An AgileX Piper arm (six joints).
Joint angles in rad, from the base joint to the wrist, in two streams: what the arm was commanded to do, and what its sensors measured. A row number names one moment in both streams.
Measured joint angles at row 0:
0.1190 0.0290 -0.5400 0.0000 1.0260 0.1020
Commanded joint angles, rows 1 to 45:
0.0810 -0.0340 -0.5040 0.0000 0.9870 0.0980
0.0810 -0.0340 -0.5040 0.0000 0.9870 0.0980
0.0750 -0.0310 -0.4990 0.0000 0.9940 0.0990
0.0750 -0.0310 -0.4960 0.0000 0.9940 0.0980
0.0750 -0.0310 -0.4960 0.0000 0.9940 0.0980
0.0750 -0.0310 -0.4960 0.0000 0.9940 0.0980
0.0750 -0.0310 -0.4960 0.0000 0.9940 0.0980
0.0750 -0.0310 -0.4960 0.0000 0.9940 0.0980
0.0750 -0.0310 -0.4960 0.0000 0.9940 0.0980
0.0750 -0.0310 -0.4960 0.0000 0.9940 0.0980
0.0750 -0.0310 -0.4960 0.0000 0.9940 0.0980
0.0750 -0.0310 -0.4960 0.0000 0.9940 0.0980
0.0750 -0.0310 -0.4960 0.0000 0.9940 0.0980
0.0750 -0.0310 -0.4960 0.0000 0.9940 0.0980
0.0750 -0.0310 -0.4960 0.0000 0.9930 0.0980
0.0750 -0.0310 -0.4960 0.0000 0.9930 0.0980
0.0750 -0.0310 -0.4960 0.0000 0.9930 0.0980
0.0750 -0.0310 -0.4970 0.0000 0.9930 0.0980
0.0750 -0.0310 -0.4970 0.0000 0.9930 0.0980
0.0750 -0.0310 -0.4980 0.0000 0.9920 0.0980
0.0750 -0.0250 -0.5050 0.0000 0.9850 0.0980
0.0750 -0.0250 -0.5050 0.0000 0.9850 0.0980
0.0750 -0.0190 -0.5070 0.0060 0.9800 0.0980
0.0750 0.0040 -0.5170 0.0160 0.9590 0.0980
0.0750 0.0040 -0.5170 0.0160 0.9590 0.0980
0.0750 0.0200 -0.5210 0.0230 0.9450 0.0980
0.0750 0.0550 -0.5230 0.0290 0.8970 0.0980
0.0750 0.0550 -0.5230 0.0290 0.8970 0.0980
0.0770 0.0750 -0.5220 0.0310 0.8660 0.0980
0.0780 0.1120 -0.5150 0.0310 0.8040 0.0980
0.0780 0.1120 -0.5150 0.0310 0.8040 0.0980
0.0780 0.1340 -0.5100 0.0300 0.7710 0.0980
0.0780 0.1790 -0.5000 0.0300 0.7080 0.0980
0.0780 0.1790 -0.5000 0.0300 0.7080 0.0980
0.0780 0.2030 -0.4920 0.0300 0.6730 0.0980
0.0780 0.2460 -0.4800 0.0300 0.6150 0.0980
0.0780 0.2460 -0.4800 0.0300 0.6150 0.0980
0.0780 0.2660 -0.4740 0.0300 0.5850 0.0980
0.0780 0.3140 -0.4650 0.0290 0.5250 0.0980
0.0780 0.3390 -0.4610 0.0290 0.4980 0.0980
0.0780 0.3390 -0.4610 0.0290 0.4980 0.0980
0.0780 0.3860 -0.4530 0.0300 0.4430 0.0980
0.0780 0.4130 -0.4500 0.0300 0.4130 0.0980
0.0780 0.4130 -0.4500 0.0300 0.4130 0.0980
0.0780 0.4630 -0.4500 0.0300 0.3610 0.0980
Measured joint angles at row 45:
0.0840 0.4110 -0.4570 0.0300 0.4460 0.1020
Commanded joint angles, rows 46 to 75:
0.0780 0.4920 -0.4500 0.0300 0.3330 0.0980
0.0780 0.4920 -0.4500 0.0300 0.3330 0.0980
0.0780 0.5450 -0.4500 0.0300 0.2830 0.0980
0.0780 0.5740 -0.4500 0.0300 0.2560 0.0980
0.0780 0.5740 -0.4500 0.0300 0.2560 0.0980
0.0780 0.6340 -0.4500 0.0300 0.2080 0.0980
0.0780 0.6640 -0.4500 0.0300 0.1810 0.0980
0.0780 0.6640 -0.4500 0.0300 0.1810 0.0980
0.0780 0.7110 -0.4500 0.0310 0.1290 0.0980
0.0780 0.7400 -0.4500 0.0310 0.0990 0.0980
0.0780 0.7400 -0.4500 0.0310 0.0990 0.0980
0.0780 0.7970 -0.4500 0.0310 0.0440 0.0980
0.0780 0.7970 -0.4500 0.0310 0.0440 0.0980
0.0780 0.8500 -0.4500 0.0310 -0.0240 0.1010
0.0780 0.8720 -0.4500 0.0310 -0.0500 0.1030
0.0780 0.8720 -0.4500 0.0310 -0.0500 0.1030
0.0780 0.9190 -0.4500 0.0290 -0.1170 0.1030
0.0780 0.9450 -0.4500 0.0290 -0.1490 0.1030
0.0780 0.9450 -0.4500 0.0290 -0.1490 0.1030
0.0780 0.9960 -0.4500 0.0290 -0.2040 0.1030
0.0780 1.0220 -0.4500 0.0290 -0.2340 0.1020
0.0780 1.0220 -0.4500 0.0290 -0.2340 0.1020
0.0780 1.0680 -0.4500 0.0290 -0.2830 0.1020
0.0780 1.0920 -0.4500 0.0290 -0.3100 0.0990
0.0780 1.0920 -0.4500 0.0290 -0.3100 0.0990
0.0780 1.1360 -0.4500 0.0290 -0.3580 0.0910
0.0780 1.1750 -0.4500 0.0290 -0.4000 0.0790
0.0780 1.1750 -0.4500 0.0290 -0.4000 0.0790
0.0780 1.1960 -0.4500 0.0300 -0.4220 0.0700
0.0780 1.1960 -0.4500 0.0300 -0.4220 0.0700
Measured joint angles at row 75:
0.0840 1.1530 -0.4510 0.0300 -0.3480 0.0970
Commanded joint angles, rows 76 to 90:
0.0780 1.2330 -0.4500 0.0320 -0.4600 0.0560
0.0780 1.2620 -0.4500 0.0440 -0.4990 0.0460
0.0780 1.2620 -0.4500 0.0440 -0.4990 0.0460
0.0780 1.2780 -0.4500 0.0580 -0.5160 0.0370
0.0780 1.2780 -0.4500 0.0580 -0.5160 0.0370
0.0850 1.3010 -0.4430 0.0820 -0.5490 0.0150
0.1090 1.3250 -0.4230 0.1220 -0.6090 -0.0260
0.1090 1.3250 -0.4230 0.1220 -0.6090 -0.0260
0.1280 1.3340 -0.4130 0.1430 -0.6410 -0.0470
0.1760 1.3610 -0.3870 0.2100 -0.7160 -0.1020
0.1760 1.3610 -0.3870 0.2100 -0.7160 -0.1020
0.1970 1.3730 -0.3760 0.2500 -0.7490 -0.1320
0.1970 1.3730 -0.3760 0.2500 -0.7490 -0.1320
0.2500 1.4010 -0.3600 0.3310 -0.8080 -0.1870
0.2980 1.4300 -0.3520 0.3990 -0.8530 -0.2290
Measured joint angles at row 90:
0.2400 1.4010 -0.3640 0.2970 -0.7640 -0.1480
